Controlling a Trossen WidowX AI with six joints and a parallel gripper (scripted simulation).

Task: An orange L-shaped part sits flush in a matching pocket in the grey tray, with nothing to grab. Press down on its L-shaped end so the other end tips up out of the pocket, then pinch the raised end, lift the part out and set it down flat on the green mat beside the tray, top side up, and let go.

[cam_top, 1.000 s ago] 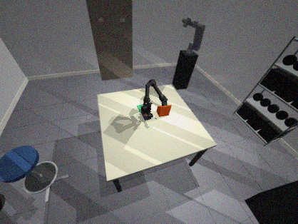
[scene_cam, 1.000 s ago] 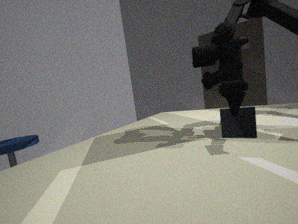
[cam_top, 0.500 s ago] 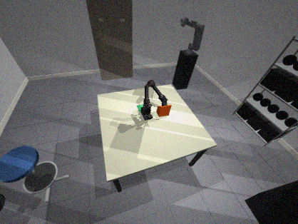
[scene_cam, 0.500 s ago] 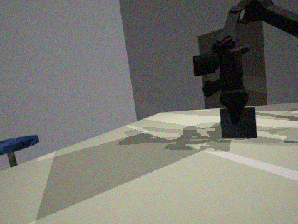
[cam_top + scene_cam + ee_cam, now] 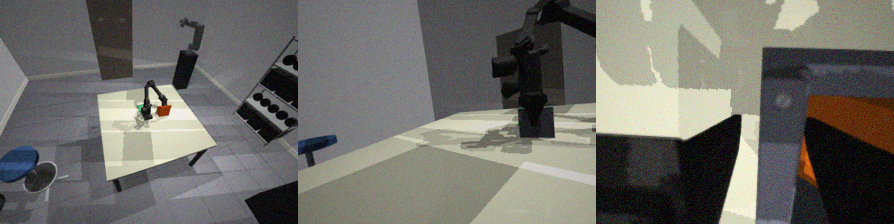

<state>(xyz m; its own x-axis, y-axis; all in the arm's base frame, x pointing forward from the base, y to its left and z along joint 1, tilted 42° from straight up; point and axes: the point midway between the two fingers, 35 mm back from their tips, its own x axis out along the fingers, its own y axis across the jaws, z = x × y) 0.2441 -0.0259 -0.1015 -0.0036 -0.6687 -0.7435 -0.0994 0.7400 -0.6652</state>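
Now: gripper tip 50 mm to the left of the orange L-shaped part and 10 mm below it. From my gripper tip the other things lie so: green mat: 220 mm to the right, 50 mm below, 20 mm ahead.
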